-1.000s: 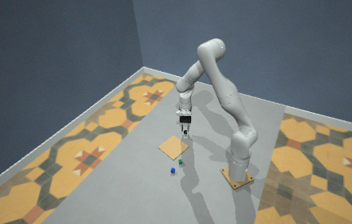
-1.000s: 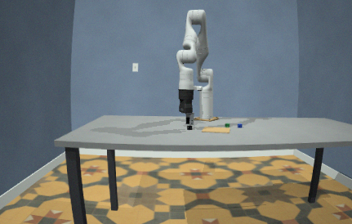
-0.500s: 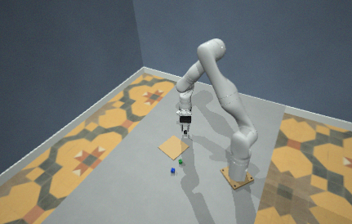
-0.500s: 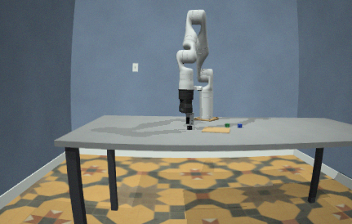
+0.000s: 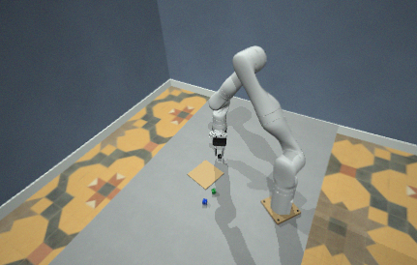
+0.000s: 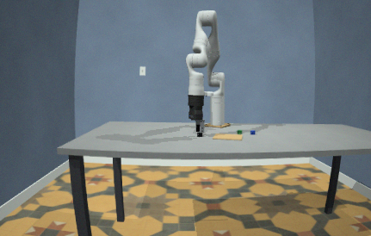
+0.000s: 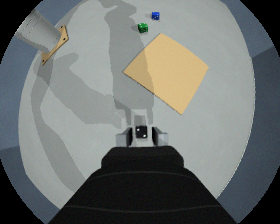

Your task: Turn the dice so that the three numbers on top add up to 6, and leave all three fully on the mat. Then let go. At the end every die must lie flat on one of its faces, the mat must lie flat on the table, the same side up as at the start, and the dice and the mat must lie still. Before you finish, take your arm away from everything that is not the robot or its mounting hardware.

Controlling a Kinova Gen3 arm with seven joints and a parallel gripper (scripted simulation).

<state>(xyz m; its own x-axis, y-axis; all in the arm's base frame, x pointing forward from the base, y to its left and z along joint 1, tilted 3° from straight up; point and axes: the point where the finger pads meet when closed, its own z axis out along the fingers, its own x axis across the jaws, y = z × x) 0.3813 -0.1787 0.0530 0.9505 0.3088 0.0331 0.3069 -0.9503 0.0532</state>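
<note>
My hand is 3 cm above the black die. From my hand the other things lie so: blue die: 30 cm to the left, 5 cm behind, 3 cm below; green die: 23 cm to the left, 6 cm behind, 3 cm below; tan mat: 14 cm to the left, 4 cm below, 2 cm ahead.
</note>
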